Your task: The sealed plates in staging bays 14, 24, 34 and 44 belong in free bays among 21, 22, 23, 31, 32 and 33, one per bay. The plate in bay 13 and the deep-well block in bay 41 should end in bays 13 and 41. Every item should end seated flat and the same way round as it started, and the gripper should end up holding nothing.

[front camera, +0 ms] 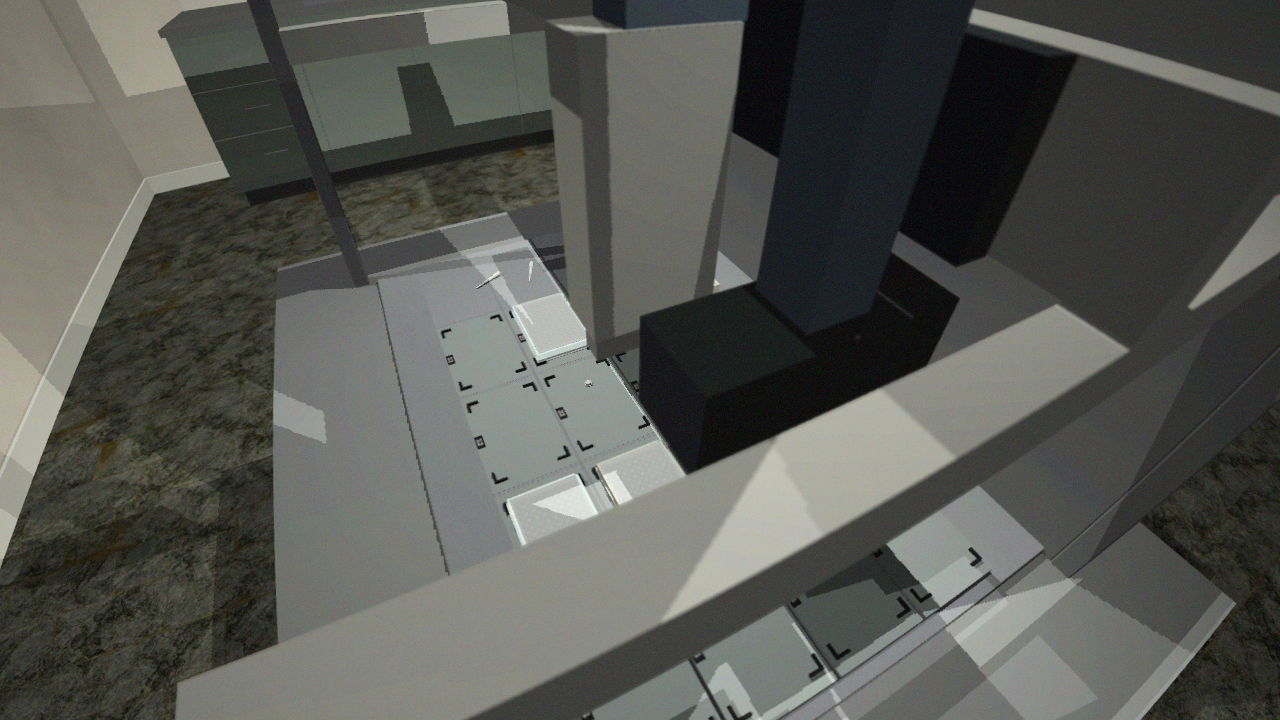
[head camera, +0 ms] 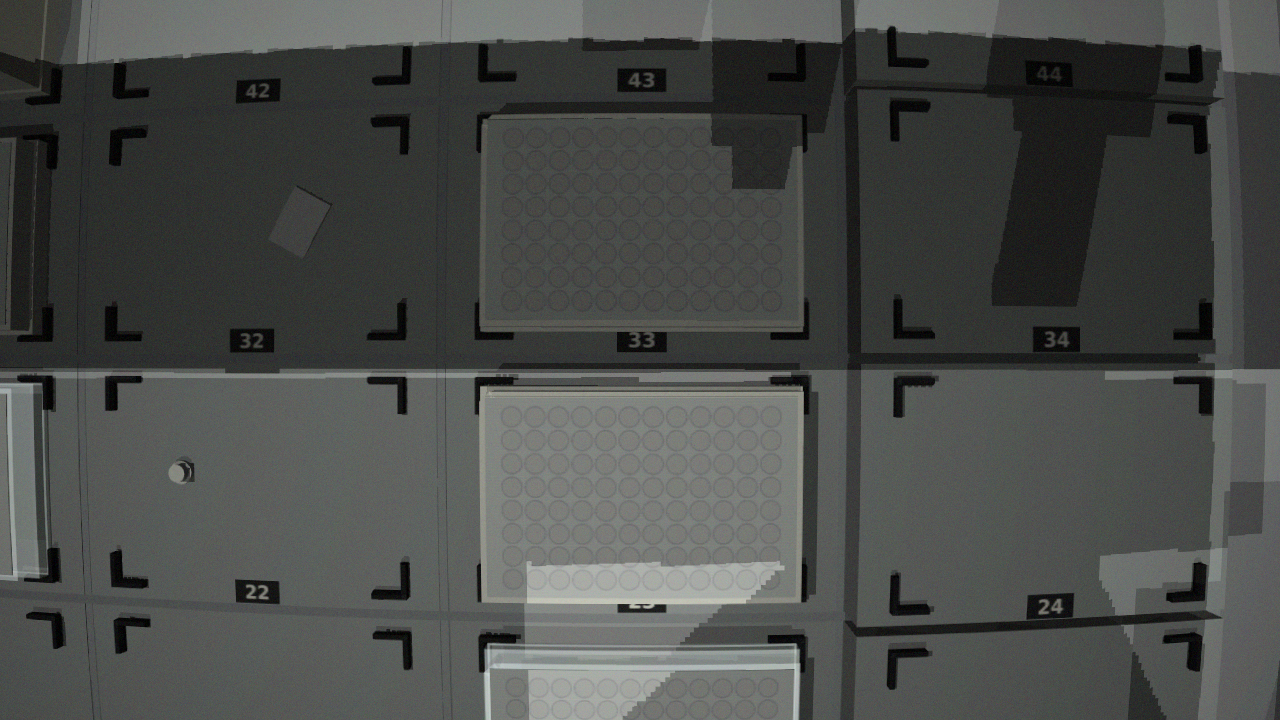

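Where they show: robot's base, origin of its link: [front camera: 443, 333].
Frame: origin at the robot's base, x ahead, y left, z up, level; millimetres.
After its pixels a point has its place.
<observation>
In the head view, sealed plates [head camera: 640, 223] @[x 391, y 255, z 14 mm] [head camera: 640, 501] @[x 391, y 149, z 14 mm] lie flat in bays 33 and 23; the latter shows partly in the front view [front camera: 640, 470] @[x 360, y 149, z 14 mm]. A plate [head camera: 572, 689] @[x 365, y 74, z 14 mm] [front camera: 546, 512] @[x 364, y 36, z 15 mm] sits in bay 13. At the head view's left edge, parts of plates show in bay 31 [head camera: 21, 232] @[x 126, y 258, z 10 mm] and bay 21 [head camera: 28, 483] @[x 126, y 149, z 8 mm]; the latter plate is fuller in the front view [front camera: 549, 326] @[x 74, y 145, z 14 mm]. A corner of the deep-well block [head camera: 17, 53] @[x 127, y 333, z 16 mm] shows in bay 41. Bays 24 and 34 hold no plate. My gripper's black housing [front camera: 760, 358] @[x 542, y 112, z 355 mm] is over the deck; its jaws are hidden.
A small tilted pale piece [head camera: 300, 222] @[x 250, y 260, z 1 mm] lies in bay 32. A small round knob [head camera: 180, 471] @[x 197, y 156, z 4 mm] [front camera: 588, 383] @[x 198, y 154, z 4 mm] is in bay 22. A pale column [front camera: 657, 179] @[x 420, y 126, z 385 mm] stands behind the housing. A wide beam [front camera: 805, 492] @[x 624, y 57, z 400 mm] crosses the front view. Two slim white pieces [front camera: 487, 279] @[x -100, y 96, z 6 mm] [front camera: 530, 269] @[x -97, y 171, z 5 mm] lie beyond bay 21.
</observation>
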